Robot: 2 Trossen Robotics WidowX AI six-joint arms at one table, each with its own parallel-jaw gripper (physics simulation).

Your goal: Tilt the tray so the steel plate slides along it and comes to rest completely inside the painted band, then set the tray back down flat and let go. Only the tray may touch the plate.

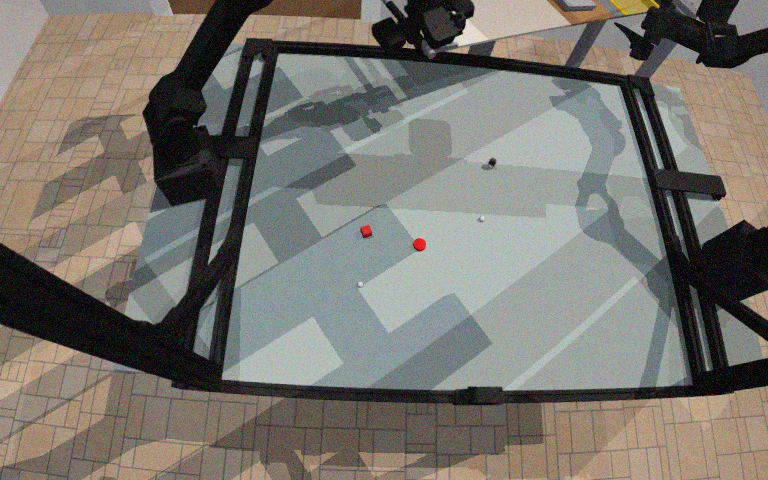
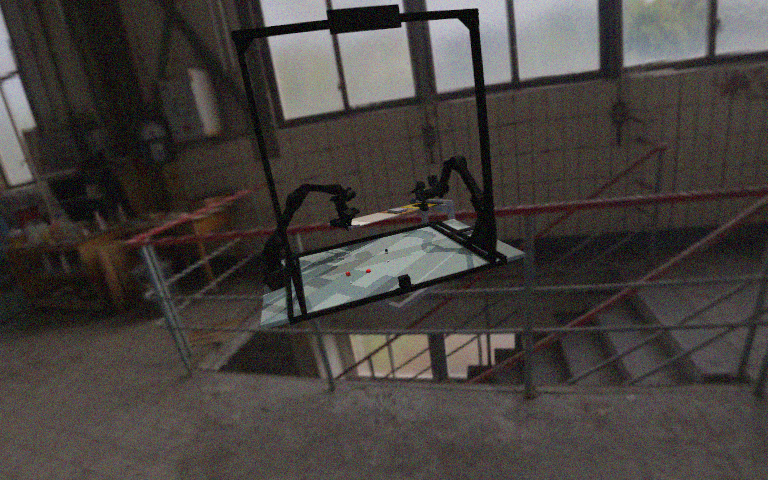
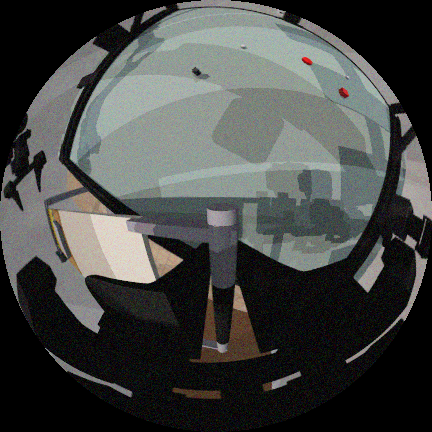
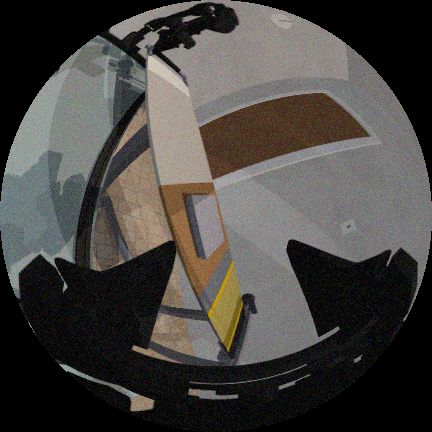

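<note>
The long tray (image 1: 511, 19) (image 2: 377, 218) (image 3: 100, 241) (image 4: 173, 132) hangs beyond the table's far edge, cream at one end and tan at the other. The grey steel plate (image 4: 207, 225) (image 1: 576, 4) lies on the tan part, apart from the yellow painted band (image 4: 223, 310) at the tray's end. My left gripper (image 1: 430, 29) (image 2: 345, 220) (image 3: 220, 245) is shut on the tray's grey handle (image 3: 220, 241). My right gripper (image 4: 233, 246) (image 2: 424, 191) is open and empty, hovering above the plate end of the tray without touching it.
The grey-green table top (image 1: 430, 333) (image 2: 344, 286) has a black frame (image 1: 334, 392). On it lie a red cube (image 1: 366, 231), a red disc (image 1: 419, 244), two small white balls and a small black piece (image 1: 492, 163). A tall black gantry (image 2: 477, 119) stands over the table.
</note>
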